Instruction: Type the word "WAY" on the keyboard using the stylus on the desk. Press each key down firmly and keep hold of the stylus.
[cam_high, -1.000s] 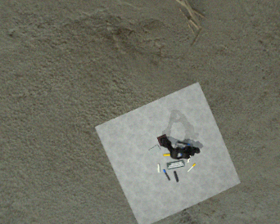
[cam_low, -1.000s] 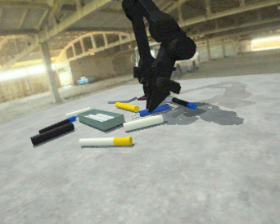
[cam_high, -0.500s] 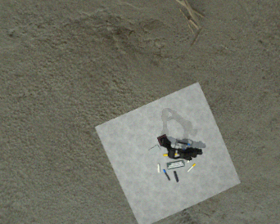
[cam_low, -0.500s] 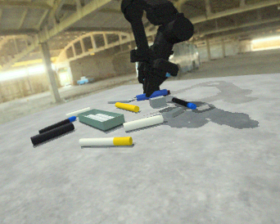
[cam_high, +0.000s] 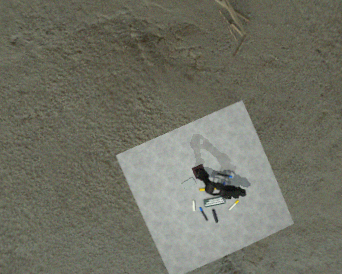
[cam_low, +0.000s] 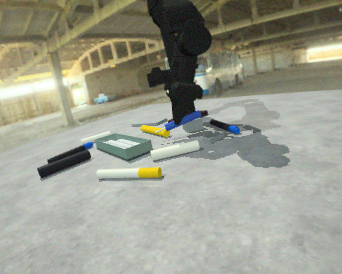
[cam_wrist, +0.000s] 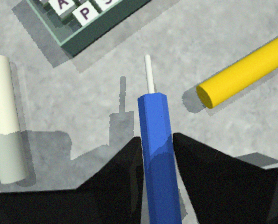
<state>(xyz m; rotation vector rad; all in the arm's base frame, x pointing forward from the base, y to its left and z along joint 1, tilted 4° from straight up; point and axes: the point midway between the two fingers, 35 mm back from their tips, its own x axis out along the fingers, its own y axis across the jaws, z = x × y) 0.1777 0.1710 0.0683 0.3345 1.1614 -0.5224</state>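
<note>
Now: the stylus tip 40 mm ahead of my gripper tip, 30 mm to the right of it and 10 mm below it. Also, from my gripper tip: grey block: 80 mm behind, 30 mm to the right, 20 mm below; blue stylus: 10 mm to the right, 10 mm ahead; yellow cylinder: 120 mm to the right, 30 mm below, 10 mm behind.
</note>
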